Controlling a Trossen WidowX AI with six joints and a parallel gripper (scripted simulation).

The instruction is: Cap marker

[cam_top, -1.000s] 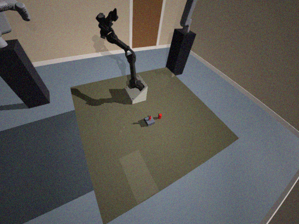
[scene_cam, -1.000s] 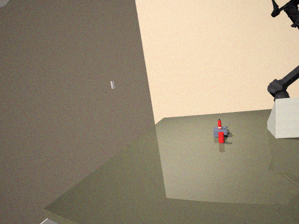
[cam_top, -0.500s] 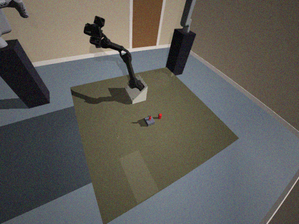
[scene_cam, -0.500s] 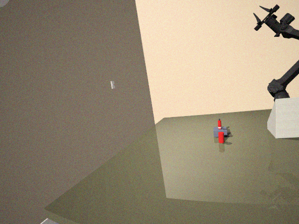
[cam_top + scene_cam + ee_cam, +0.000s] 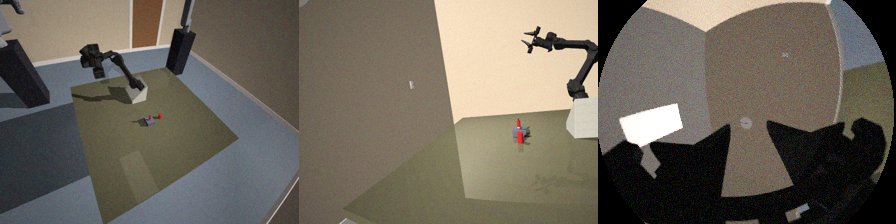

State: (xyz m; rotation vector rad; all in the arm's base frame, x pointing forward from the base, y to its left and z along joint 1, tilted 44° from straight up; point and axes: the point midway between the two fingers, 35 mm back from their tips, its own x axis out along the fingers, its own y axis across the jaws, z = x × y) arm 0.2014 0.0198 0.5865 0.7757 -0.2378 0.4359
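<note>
Right now the red cap is 58 cm below my gripper tip, 45 cm to the left of it and 9 cm ahead of it. From my gripper tip the other things lie so: grey holder block: 59 cm below, 33 cm to the left, 10 cm ahead.
</note>
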